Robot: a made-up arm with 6 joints.
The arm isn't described. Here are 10 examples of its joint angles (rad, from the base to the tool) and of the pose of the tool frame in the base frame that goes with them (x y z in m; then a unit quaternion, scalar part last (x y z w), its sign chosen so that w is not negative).
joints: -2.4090 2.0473 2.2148 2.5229 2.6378 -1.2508
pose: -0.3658 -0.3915 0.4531 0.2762 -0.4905 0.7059 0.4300
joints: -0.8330 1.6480 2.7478 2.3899 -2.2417 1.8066
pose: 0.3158 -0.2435 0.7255 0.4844 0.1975 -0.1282 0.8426
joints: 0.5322 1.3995 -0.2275 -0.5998 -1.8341 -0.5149
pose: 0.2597 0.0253 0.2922 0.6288 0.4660 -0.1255 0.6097
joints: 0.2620 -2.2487 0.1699 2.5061 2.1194 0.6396
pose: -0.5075 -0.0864 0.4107 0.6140 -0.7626 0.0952 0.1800
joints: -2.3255 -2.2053 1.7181 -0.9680 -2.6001 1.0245
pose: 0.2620 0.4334 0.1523 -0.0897 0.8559 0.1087 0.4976
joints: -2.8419 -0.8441 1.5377 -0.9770 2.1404 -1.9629
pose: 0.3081 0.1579 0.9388 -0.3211 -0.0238 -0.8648 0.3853
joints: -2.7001 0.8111 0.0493 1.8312 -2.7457 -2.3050
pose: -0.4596 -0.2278 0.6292 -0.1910 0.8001 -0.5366 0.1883
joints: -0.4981 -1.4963 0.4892 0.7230 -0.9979 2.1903
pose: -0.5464 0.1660 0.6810 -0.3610 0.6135 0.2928 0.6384
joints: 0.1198 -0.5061 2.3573 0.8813 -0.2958 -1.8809
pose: -0.4800 -0.1074 0.7340 0.3472 0.6242 -0.0560 0.6976
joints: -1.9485 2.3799 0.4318 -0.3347 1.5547 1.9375
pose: -0.1796 -0.0499 0.0438 0.3083 0.3732 0.3281 0.8112
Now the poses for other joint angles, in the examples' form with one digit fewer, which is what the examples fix.
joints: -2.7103 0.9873 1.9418 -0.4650 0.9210 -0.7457
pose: -0.418 -0.080 0.852 -0.903 0.122 0.401 0.099
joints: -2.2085 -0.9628 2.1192 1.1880 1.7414 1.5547
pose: 0.279 0.473 0.593 -0.110 -0.401 0.540 0.732
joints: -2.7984 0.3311 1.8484 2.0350 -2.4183 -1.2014
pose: -0.024 -0.044 1.109 0.599 -0.298 0.675 0.311
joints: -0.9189 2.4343 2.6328 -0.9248 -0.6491 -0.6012
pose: 0.173 -0.456 0.252 0.035 -0.879 0.115 0.461
